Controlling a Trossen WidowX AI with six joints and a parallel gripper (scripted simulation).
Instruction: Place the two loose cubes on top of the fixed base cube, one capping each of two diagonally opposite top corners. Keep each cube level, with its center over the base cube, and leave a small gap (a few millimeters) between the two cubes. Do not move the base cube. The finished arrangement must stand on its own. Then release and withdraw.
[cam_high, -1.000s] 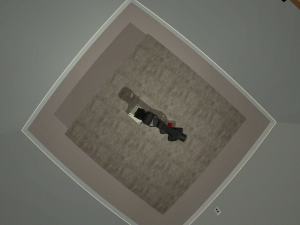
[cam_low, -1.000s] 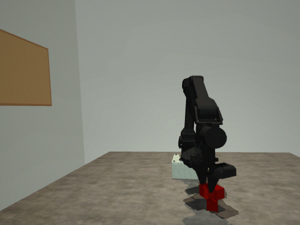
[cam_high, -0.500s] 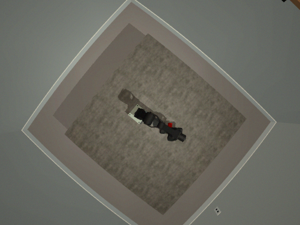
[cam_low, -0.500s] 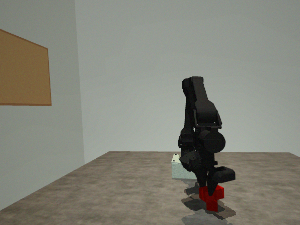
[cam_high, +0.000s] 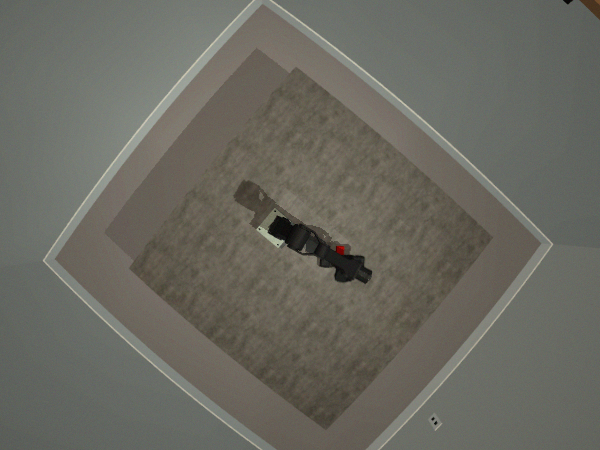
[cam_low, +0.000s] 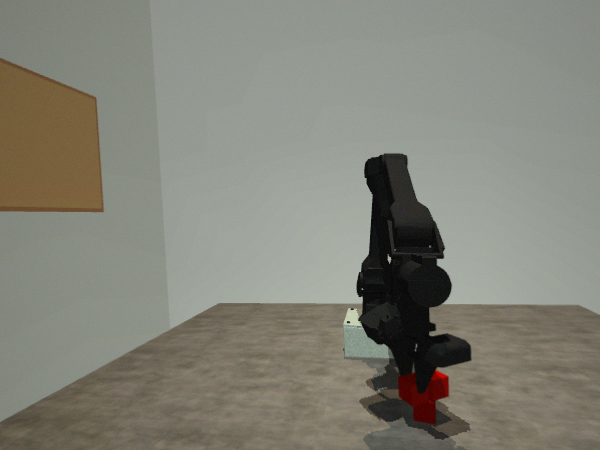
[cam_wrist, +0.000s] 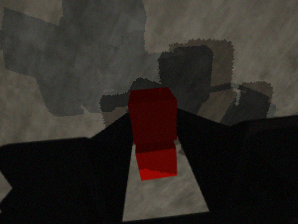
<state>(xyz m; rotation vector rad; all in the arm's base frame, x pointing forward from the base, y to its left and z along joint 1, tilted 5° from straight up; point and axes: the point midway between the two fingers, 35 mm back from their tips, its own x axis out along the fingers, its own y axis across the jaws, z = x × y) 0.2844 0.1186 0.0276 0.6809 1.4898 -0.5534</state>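
My gripper tip is now right at the red cube.
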